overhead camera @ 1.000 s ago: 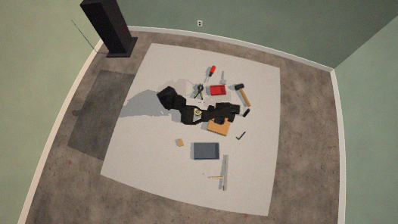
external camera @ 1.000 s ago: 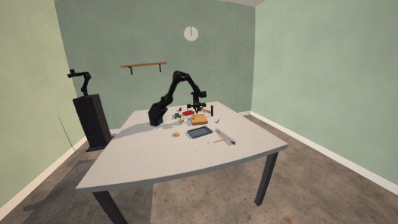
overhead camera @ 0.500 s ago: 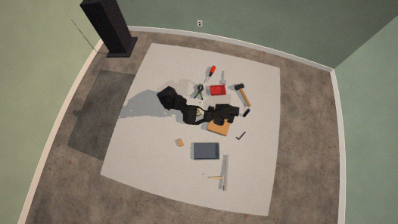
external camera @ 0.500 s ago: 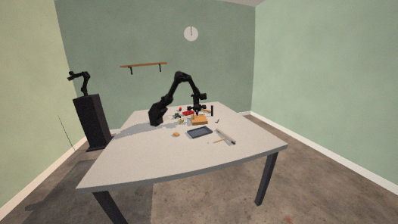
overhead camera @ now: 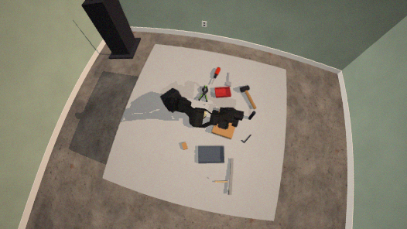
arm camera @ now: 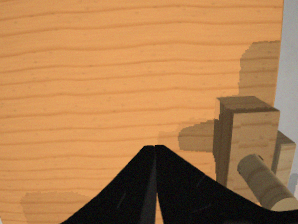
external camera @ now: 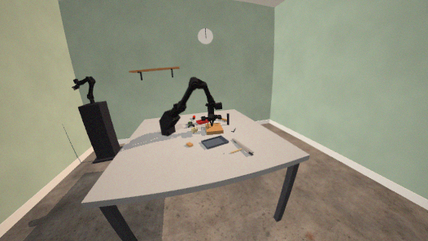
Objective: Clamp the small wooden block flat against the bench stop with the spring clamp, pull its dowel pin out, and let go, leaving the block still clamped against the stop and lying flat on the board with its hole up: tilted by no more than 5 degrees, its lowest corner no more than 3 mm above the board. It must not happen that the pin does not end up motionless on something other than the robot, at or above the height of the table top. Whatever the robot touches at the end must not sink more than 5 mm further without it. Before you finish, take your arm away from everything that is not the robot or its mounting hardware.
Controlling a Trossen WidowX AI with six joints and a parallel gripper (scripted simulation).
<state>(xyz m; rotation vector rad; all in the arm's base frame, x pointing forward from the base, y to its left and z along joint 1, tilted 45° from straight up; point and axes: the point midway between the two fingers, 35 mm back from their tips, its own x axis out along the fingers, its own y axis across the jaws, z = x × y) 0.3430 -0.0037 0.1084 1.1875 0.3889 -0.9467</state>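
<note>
The dowel pin lies 30 mm behind my hand, 10 mm to the left of it and 20 mm below it. Round my hand: small wooden block (40 mm behind, 10 mm to the left, 30 mm below); bench stop (50 mm behind, 20 mm to the left, 30 mm below); wooden board (20 mm ahead, 60 mm below).
</note>
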